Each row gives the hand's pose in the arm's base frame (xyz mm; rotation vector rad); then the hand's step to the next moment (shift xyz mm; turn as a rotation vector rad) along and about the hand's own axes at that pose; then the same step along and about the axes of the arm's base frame.
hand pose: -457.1 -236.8 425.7 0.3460 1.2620 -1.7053
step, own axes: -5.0 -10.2 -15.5 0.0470 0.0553 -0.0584
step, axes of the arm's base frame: -10.3 16.0 2.8 0.0038 0.0248 -0.0897
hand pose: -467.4 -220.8 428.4 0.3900 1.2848 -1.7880
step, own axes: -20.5 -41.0 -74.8 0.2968 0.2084 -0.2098
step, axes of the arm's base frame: -37.7 78.8 7.5 -0.0512 0.0287 -0.4148
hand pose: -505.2 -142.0 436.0 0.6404 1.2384 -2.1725
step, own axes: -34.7 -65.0 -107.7 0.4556 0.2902 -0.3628
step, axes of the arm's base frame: -3.8 129.8 12.5 -0.0932 0.0923 -0.6373
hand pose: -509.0 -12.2 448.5 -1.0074 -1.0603 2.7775
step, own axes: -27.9 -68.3 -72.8 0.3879 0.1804 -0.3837
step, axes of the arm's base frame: 48.9 90.1 15.5 -0.0510 0.1748 -0.5451
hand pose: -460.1 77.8 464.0 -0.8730 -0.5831 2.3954
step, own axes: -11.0 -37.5 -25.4 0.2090 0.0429 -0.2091
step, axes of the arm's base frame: 36.6 27.8 7.8 -0.0085 0.1366 -0.2655
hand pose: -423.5 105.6 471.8 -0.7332 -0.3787 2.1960
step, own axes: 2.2 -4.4 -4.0 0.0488 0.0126 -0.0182
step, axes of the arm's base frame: 3.8 4.7 -1.9 -0.0222 0.0292 -0.0391
